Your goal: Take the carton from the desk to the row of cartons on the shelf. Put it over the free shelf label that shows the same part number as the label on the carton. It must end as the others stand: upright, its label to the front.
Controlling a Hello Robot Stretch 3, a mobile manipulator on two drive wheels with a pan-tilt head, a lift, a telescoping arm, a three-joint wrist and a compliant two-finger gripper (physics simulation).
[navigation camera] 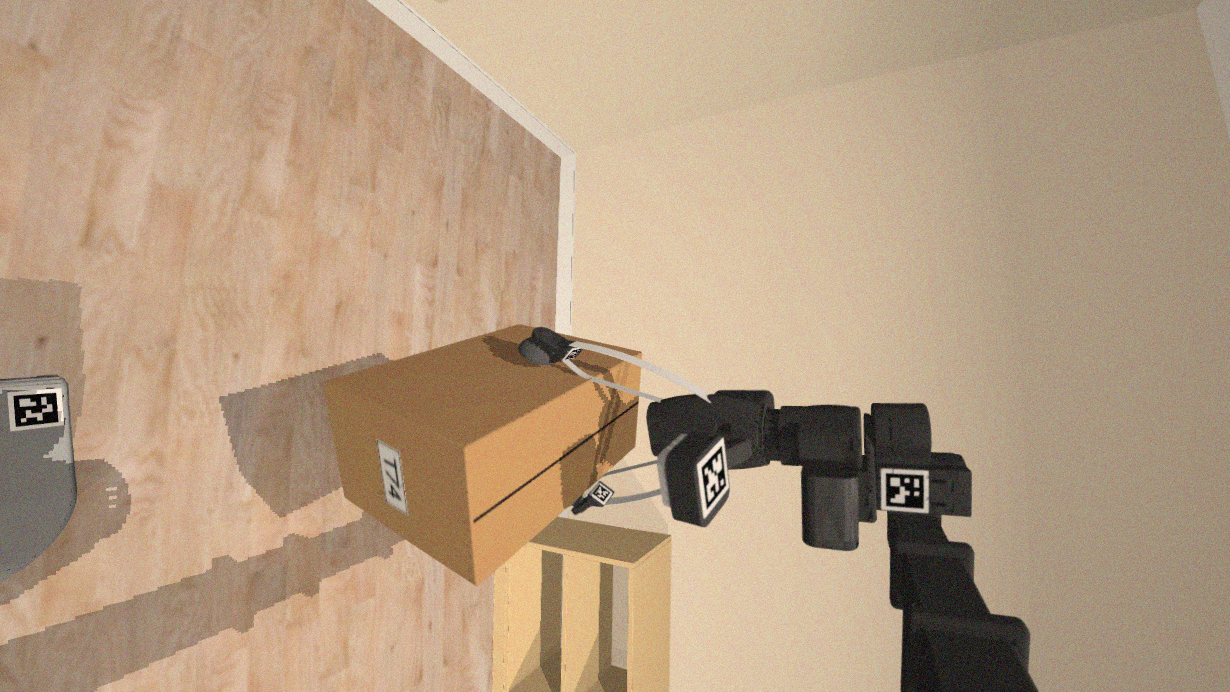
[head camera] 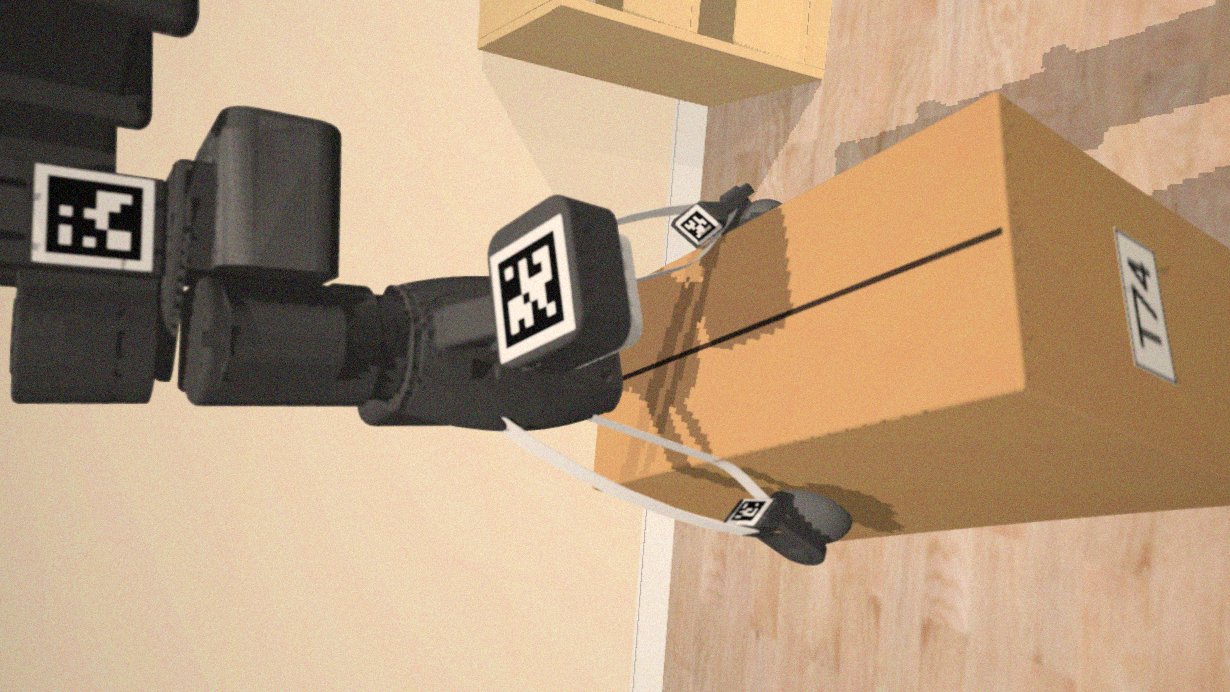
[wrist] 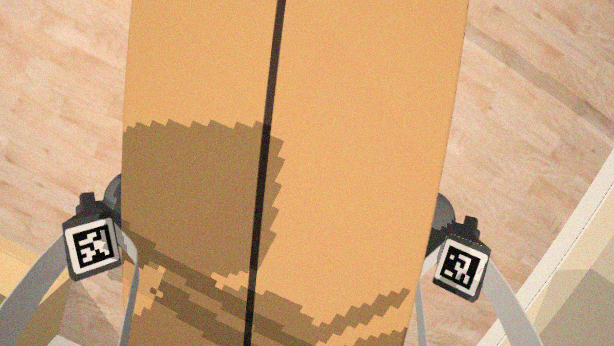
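Frame: origin at the robot's base, x ahead, y left, z up, level; centimetres.
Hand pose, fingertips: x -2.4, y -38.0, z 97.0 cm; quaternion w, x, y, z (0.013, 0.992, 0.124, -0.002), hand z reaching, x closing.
After its pixels a point has its place.
The brown carton (head camera: 903, 301) @(z 102.3, x -4.1, y -27.2 cm) (navigation camera: 412, 404) @(z 95.3, x 1.7, y -24.1 cm) (wrist: 350, 125) hangs above the floor, its face with the dark seam toward the wrist. Its white label (head camera: 1143, 305) @(z 93.0, x -4.2, y -23.6 cm) (navigation camera: 392, 477) @(z 92.9, x -4.2, y -23.6 cm) reads T74 and sits on the end away from the wall in the head and navigation views. My gripper (head camera: 787, 365) @(z 97.0, x -2.4, y -38.0 cm) (navigation camera: 565, 424) @(z 97.0, x -2.4, y -38.0 cm) (wrist: 282, 209) @(z 97.0, x -2.4, y -38.0 cm) is shut on the carton, one fingertip at each side near the end by the wall. The far fingertip is partly hidden behind the carton in the head view. The row of cartons, the shelf labels and the desk do not show.
A light wooden open-fronted unit (head camera: 645, 64) @(z 31.8, x -71.4, y -149.6 cm) (navigation camera: 602, 540) @(z 40.0, x -71.1, y -147.7 cm) stands against the wall beside the carton. A white baseboard (head camera: 655, 585) @(z 4.3, x 41.8, y -185.6 cm) (navigation camera: 565, 240) @(z 4.5, x 57.8, y -187.8 cm) runs along the wall to a room corner in the navigation view. Part of my grey base (navigation camera: 34, 490) @(z 16.0, x -12.8, y -12.0 cm) shows at the left there.
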